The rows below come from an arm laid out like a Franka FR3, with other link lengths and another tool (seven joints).
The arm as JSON. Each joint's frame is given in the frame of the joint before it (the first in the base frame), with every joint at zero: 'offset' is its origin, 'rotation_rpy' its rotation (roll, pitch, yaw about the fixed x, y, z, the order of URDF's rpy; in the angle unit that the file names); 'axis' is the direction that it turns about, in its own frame. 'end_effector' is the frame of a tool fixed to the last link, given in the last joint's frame.
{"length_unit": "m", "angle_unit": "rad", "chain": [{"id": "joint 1", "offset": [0.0, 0.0, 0.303], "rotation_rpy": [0.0, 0.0, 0.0], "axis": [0.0, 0.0, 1.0]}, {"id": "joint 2", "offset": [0.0, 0.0, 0.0], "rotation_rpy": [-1.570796, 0.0, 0.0], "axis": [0.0, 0.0, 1.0]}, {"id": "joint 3", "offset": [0.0, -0.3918, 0.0], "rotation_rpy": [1.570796, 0.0, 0.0], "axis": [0.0, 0.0, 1.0]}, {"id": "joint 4", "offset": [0.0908, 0.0, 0.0], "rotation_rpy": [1.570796, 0.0, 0.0], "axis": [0.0, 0.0, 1.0]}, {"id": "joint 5", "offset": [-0.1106, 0.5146, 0.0], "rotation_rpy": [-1.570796, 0.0, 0.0], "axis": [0.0, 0.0, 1.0]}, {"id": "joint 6", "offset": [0.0, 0.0, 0.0], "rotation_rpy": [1.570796, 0.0, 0.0], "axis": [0.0, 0.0, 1.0]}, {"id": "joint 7", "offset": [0.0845, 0.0, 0.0], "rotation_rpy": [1.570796, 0.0, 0.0], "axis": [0.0, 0.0, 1.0]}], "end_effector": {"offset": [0.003, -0.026, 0.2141], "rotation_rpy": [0.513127, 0.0, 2.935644]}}
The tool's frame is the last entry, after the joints.
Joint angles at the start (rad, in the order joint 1, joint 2, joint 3, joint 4, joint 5, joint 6, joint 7):
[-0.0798 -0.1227 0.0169 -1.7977 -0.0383 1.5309 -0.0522]
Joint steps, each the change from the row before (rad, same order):
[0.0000 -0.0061 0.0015 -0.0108 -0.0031 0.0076 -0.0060]
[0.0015 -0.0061 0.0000 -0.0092 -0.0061 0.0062 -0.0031]
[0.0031 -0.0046 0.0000 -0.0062 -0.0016 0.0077 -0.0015]
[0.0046 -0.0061 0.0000 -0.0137 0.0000 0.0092 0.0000]
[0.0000 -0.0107 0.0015 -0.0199 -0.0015 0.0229 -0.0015]
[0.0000 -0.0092 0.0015 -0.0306 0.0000 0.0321 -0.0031]
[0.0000 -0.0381 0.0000 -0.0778 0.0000 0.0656 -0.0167]
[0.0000 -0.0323 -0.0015 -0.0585 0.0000 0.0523 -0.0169]
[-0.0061 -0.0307 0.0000 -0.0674 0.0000 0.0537 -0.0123]
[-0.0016 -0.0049 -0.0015 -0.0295 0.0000 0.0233 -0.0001]
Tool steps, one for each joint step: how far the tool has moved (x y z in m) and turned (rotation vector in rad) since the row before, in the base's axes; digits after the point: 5 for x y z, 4 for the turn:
[-0.00170 0.00044 -0.00209 -0.0027 -0.0025 0.0080]
[-0.00172 -0.00026 -0.00131 -0.0059 -0.0026 0.0055]
[-0.00039 0.00163 -0.00035 -0.0018 -0.0059 0.0051]
[-0.00163 0.00297 -0.00368 -0.0001 -0.0016 0.0050]
[-0.00085 0.00080 -0.00372 -0.0023 -0.0135 0.0043]
[-0.00059 0.00113 -0.01033 -0.0004 -0.0105 0.0062]
[-0.00919 0.00081 -0.01851 0.0001 -0.0249 0.0198]
[-0.00763 -0.00027 -0.01182 0.0001 -0.0251 0.0179]
[-0.00953 -0.00284 -0.01833 -0.0003 -0.0162 0.0087]
[-0.00304 -0.00158 -0.01310 0.0007 0.0013 -0.0018]

